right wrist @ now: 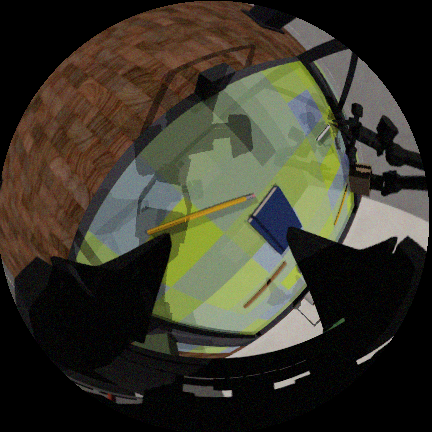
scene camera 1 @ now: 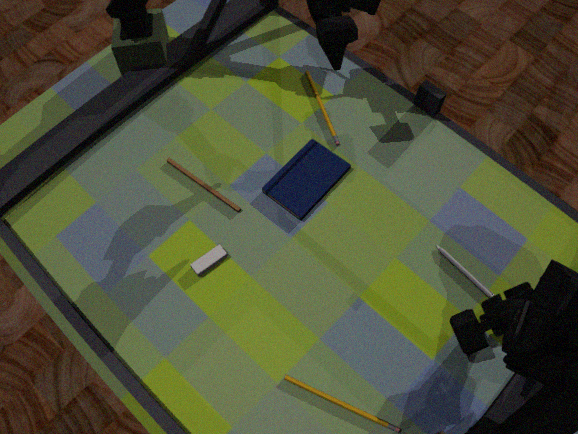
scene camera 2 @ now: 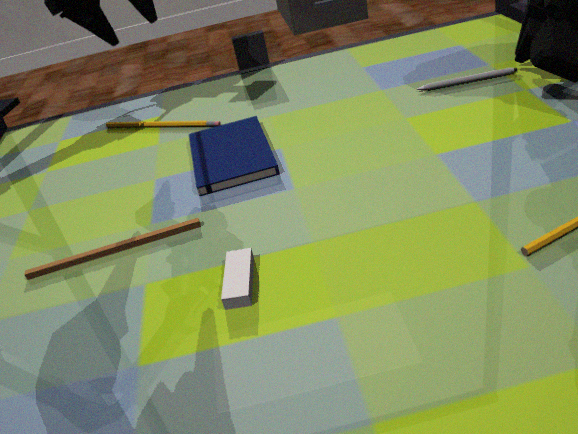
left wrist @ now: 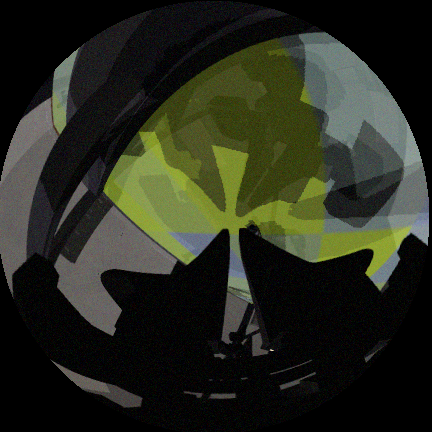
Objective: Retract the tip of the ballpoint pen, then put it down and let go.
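Seen in the pictures: left gripper, fingertip midpoint: (right wrist: 331, 121) (scene camera 1: 502, 295) (scene camera 2: 517, 58) (left wrist: 233, 233); right gripper, fingertip midpoint: (right wrist: 230, 236) (scene camera 1: 333, 57) (scene camera 2: 134, 33) (left wrist: 247, 329); left arm's base, link origin: (right wrist: 370, 180); right arm's base, link origin: (scene camera 1: 136, 27).
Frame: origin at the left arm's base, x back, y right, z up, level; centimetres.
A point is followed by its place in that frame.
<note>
The ballpoint pen (scene camera 1: 464, 270) @[y 30.9, x -15.7, z -9.6 cm] (scene camera 2: 465, 80) @[y 30.6, x -15.9, z -9.9 cm] (right wrist: 323, 133) @[y 31.2, x -17.0, z -9.6 cm] is slim and pale grey and lies on the patchwork mat (scene camera 1: 280, 285) @[y 9.4, x -37.4, z -10.4 cm]. Its pointed end faces away from my left gripper; whether the writing tip is out is too small to tell. My left gripper (left wrist: 233, 233) @[y 31.0, x -8.3, z -8.9 cm] is shut at the pen's dark button end. In the left wrist view that end (left wrist: 253, 230) @[y 30.0, x -9.2, z -9.8 cm] shows just beside one fingertip, outside the narrow gap, and that finger hides the pen's body. No pen shows between the fingers. My right gripper (right wrist: 230, 236) @[y 43.9, x -55.2, z 2.2 cm] (scene camera 2: 134, 32) @[y 43.9, x -55.2, z 2.2 cm] is open and empty, raised above the far side of the mat.
A blue notebook (scene camera 1: 307, 179) @[y 27.0, x -46.6, z -9.2 cm] (scene camera 2: 232, 152) @[y 26.2, x -46.9, z -9.2 cm] lies mid-mat. A yellow pencil (scene camera 1: 322, 109) @[y 41.3, x -54.9, z -9.8 cm] lies behind it, a second pencil (scene camera 1: 340, 402) @[y 1.0, x -18.1, z -9.7 cm] at the front. A brown stick (scene camera 1: 204, 185) @[y 14.4, x -59.9, z -9.7 cm] and a white eraser (scene camera 1: 209, 260) @[y 4.6, x -48.8, z -9.2 cm] lie left. A dark block (scene camera 1: 430, 98) @[y 54.6, x -39.4, z -6.0 cm] stands at the edge.
</note>
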